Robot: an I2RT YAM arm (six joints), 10 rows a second.
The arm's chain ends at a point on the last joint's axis. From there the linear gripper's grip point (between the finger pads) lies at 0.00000 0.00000 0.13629 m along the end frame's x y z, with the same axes.
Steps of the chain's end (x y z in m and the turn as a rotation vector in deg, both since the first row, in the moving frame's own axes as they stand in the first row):
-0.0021 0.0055 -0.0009 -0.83 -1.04 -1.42
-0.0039 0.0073 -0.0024 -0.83 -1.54 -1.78
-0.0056 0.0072 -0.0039 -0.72 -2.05 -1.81
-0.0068 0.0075 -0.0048 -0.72 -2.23 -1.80
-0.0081 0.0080 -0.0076 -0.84 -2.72 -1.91
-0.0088 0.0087 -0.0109 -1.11 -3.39 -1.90
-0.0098 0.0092 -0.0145 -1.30 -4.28 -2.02
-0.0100 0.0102 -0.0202 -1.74 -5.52 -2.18
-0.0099 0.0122 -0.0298 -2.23 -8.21 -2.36
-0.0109 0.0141 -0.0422 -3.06 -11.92 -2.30
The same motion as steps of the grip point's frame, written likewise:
-0.0045 0.0075 -0.0009 -0.83 -1.04 -1.42
-0.0075 0.0093 -0.0025 -0.83 -1.54 -1.78
-0.0104 0.0090 -0.0040 -0.72 -2.05 -1.81
-0.0121 0.0093 -0.0049 -0.72 -2.23 -1.80
-0.0145 0.0101 -0.0078 -0.84 -2.72 -1.91
-0.0168 0.0115 -0.0112 -1.11 -3.39 -1.90
-0.0199 0.0125 -0.0149 -1.30 -4.28 -2.02
-0.0230 0.0146 -0.0209 -1.74 -5.52 -2.18
-0.0292 0.0179 -0.0313 -2.23 -8.21 -2.36
-0.0389 0.0219 -0.0453 -3.06 -11.92 -2.30

